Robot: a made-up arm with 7 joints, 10 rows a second.
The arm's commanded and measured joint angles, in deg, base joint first. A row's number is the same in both.
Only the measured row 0 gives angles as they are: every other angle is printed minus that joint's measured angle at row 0.
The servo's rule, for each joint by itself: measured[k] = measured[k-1] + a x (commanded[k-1-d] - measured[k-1]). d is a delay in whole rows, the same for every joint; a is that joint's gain. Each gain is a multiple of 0.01, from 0.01 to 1. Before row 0 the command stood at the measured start. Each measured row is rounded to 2 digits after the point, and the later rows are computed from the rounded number. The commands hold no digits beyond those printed.
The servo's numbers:
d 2
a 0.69 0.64 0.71 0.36 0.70 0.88 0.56
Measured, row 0: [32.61 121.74 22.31 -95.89 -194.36 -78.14 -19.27]
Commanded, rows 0 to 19: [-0.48 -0.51 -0.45 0.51 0.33 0.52 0.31]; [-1.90 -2.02 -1.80 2.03 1.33 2.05 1.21]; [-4.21 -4.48 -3.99 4.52 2.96 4.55 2.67]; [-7.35 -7.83 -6.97 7.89 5.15 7.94 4.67]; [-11.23 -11.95 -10.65 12.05 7.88 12.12 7.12]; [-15.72 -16.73 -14.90 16.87 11.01 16.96 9.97]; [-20.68 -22.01 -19.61 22.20 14.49 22.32 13.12]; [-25.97 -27.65 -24.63 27.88 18.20 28.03 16.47]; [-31.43 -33.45 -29.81 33.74 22.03 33.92 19.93]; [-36.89 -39.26 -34.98 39.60 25.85 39.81 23.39]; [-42.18 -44.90 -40.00 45.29 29.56 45.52 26.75]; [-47.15 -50.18 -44.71 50.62 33.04 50.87 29.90]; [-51.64 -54.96 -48.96 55.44 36.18 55.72 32.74]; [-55.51 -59.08 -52.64 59.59 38.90 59.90 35.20]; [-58.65 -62.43 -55.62 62.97 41.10 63.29 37.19]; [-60.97 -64.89 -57.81 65.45 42.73 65.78 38.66]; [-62.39 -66.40 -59.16 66.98 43.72 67.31 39.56]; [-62.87 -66.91 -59.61 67.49 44.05 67.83 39.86]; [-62.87 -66.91 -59.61 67.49 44.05 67.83 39.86]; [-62.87 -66.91 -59.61 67.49 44.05 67.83 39.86]
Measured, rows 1 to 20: [0.00 0.00 0.00 0.00 0.00 0.00 0.00]; [0.00 0.00 0.00 0.00 0.00 0.00 0.00]; [-0.33 -0.33 -0.32 0.18 0.23 0.46 0.17]; [-1.41 -1.41 -1.37 0.85 1.00 1.86 0.75]; [-3.34 -3.37 -3.23 2.17 2.37 4.23 1.83]; [-6.11 -6.22 -5.89 4.23 4.32 7.49 3.42]; [-9.64 -9.89 -9.27 7.05 6.81 11.56 5.49]; [-13.84 -14.27 -13.27 10.59 9.75 16.31 8.00]; [-18.56 -19.22 -17.77 14.77 13.07 21.60 10.87]; [-23.67 -24.62 -22.64 19.49 16.66 27.26 14.01]; [-29.02 -30.27 -27.73 24.62 20.42 33.12 17.33]; [-34.45 -36.02 -32.88 30.01 24.22 39.01 20.72]; [-39.78 -41.70 -37.94 35.51 27.96 44.74 24.10]; [-44.87 -47.13 -42.75 40.95 31.52 50.13 27.35]; [-49.54 -52.14 -47.16 46.17 34.78 55.05 30.37]; [-53.66 -56.58 -51.05 51.00 37.66 59.32 33.07]; [-57.10 -60.32 -54.29 55.31 40.07 62.81 35.38]; [-59.77 -63.24 -56.79 58.96 41.93 65.42 37.22]; [-61.58 -65.26 -58.47 61.85 43.18 67.08 38.53]; [-62.47 -66.32 -59.28 63.88 43.79 67.74 39.27]
